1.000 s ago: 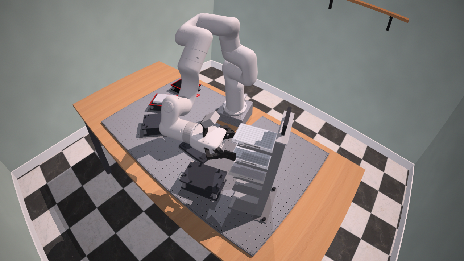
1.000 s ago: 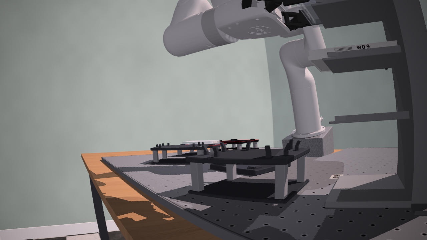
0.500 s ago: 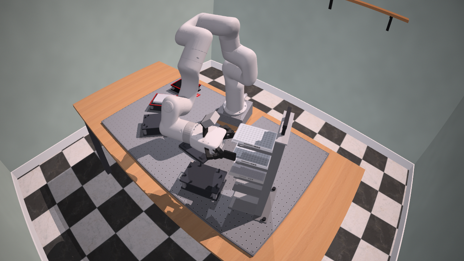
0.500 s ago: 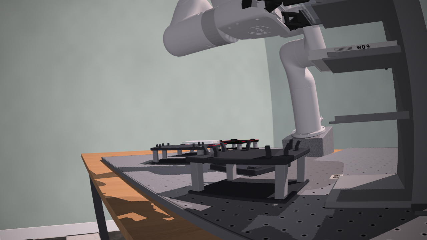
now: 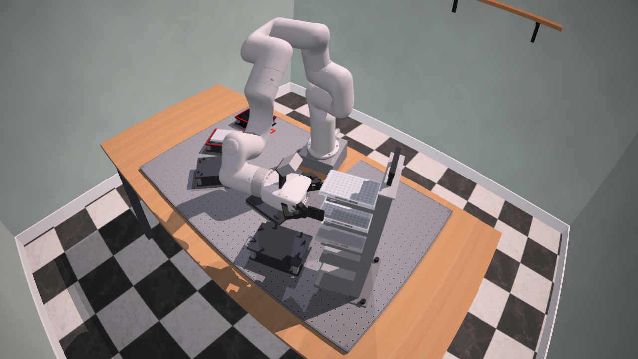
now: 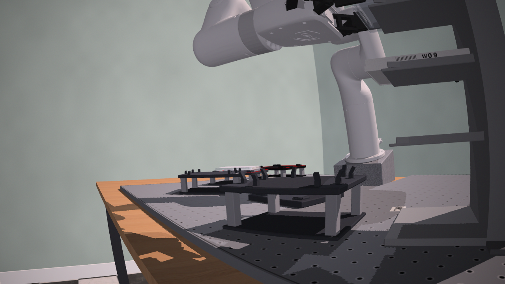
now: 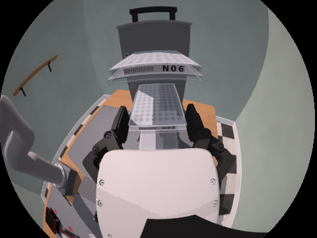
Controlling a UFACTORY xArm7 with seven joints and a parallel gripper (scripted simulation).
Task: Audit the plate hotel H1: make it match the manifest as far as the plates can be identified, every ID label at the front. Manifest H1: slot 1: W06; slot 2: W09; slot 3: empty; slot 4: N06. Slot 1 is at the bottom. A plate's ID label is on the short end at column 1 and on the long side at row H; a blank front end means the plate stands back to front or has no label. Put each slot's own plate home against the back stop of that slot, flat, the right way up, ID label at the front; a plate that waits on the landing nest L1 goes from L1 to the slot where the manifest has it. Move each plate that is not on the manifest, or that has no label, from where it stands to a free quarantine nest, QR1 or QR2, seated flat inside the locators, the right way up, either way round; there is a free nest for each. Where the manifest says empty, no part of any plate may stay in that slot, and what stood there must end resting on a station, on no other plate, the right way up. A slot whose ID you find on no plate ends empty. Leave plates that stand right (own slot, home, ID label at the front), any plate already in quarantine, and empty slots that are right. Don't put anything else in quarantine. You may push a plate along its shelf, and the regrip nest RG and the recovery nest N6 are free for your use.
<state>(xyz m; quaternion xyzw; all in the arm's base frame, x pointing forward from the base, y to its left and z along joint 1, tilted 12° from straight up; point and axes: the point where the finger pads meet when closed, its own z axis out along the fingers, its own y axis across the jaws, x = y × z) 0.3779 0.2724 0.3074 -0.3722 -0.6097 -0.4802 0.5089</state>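
Now: hand 5 cm to the right of the clear well plate W06, 2 cm above it and 1 cm past it. Also, from my hand: plate labelled W09: 9 cm below, 5 cm to the left, 1 cm behind; clear plate labelled N06: 6 cm above, 5 cm to the left, 1 cm behind; plate hotel: 13 cm to the left, 7 cm below, 4 cm behind.
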